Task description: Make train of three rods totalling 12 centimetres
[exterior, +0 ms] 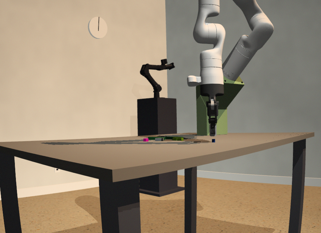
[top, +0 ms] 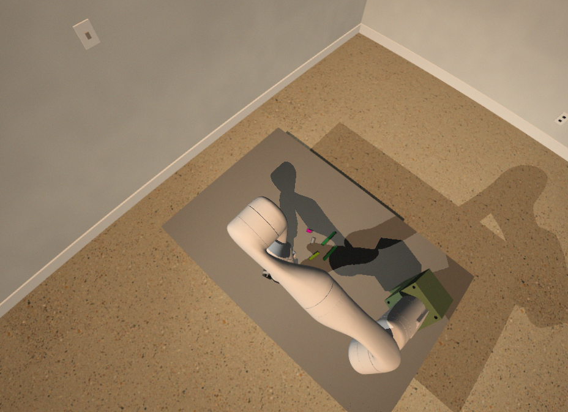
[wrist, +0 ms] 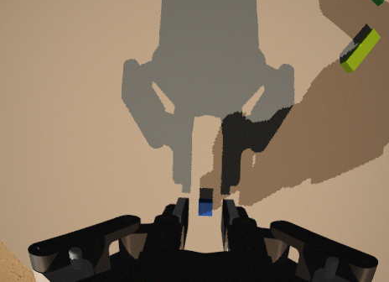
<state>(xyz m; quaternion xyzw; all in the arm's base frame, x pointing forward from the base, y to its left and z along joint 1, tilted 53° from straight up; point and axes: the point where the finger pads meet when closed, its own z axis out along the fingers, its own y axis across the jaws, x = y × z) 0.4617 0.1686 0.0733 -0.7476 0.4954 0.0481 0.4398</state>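
The blue rod lies 3 cm below my hand. The rest, counted from my hand: magenta rod: 5 cm ahead, 25 cm to the right, 3 cm below; lime rod: 4 cm behind, 17 cm to the right, 3 cm below; grey rod: 1 cm ahead, 22 cm to the right, 3 cm below.
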